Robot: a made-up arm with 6 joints.
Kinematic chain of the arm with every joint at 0, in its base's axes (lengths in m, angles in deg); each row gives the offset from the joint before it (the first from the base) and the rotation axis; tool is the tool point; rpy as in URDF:
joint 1: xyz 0 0 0.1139 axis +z
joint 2: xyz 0 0 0 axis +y
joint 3: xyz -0.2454 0 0.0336 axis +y
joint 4: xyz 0.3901 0 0.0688 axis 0.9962 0 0.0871
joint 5: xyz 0 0 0 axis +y
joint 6: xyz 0.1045 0 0.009 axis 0.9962 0 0.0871
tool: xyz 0 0 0 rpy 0 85 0
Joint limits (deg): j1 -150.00..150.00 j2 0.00..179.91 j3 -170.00..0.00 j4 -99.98..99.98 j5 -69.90..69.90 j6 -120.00..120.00
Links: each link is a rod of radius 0.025 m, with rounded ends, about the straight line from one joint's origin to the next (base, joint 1, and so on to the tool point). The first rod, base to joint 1, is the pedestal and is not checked.
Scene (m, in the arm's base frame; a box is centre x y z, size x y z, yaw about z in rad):
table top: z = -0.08
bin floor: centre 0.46 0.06 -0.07 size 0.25 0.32 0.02 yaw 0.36
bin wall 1: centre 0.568 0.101 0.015 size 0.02 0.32 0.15 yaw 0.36
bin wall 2: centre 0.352 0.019 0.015 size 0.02 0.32 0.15 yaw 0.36
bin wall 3: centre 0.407 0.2 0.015 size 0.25 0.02 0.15 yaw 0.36
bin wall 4: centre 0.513 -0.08 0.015 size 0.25 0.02 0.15 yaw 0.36
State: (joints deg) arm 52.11 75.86 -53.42 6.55 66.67 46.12
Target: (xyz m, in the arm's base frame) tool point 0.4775 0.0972 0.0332
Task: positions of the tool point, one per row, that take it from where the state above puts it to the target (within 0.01 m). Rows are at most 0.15 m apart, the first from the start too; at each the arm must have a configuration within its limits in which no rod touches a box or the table.
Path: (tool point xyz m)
1: 0.3159 0.2610 0.1789
2: 0.4052 0.1930 0.1848
3: 0.4775 0.0972 0.1886
4: 0.4835 0.0984 0.1109
5: 0.4775 0.0972 0.0332

